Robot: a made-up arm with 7 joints. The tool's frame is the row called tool.
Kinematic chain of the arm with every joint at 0, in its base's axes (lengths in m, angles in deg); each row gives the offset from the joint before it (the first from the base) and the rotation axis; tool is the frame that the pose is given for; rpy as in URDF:
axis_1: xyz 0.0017 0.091 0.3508 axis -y
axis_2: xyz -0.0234 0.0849 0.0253 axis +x
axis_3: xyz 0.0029 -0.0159 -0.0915 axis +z
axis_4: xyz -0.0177 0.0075 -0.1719 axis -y
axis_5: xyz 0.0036 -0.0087 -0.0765 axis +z
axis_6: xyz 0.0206 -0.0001 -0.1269 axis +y
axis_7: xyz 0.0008 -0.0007 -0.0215 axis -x
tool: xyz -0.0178 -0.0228 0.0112 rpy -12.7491 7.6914 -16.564
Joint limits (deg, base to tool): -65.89..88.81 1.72..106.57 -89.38..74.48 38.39..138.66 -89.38..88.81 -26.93..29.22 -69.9..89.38
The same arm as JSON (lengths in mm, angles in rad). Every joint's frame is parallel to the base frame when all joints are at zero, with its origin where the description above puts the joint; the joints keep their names.
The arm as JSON. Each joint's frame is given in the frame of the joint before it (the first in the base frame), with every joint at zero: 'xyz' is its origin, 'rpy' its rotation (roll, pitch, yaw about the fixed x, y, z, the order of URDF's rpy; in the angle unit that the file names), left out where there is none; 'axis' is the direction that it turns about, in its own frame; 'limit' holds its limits. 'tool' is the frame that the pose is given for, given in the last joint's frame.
{"units": {"length": "mm", "angle": "rad"}, "joints": [
  {"name": "axis_1", "type": "revolute", "origin": {"xyz": [1.7, 91.0, 350.8]}, "axis": "-y", "limit": {"lower": -1.15, "upper": 1.55}},
  {"name": "axis_2", "type": "revolute", "origin": {"xyz": [-23.4, 84.9, 25.3]}, "axis": "+x", "limit": {"lower": 0.03, "upper": 1.86}},
  {"name": "axis_3", "type": "revolute", "origin": {"xyz": [2.9, -15.9, -91.5]}, "axis": "+z", "limit": {"lower": -1.56, "upper": 1.2999}},
  {"name": "axis_4", "type": "revolute", "origin": {"xyz": [-17.7, 7.5, -171.9]}, "axis": "-y", "limit": {"lower": 0.67, "upper": 2.4201}},
  {"name": "axis_5", "type": "revolute", "origin": {"xyz": [3.6, -8.7, -76.5]}, "axis": "+z", "limit": {"lower": -1.56, "upper": 1.55}},
  {"name": "axis_6", "type": "revolute", "origin": {"xyz": [20.6, -0.1, -126.9]}, "axis": "+y", "limit": {"lower": -0.47, "upper": 0.51}},
  {"name": "axis_7", "type": "revolute", "origin": {"xyz": [0.8, -0.7, -21.5]}, "axis": "-x", "limit": {"lower": -1.22, "upper": 1.56}}
], "tool": {"origin": {"xyz": [-17.8, -22.8, 11.2], "rpy": [-0.2225, 0.1342, -0.2891]}}}

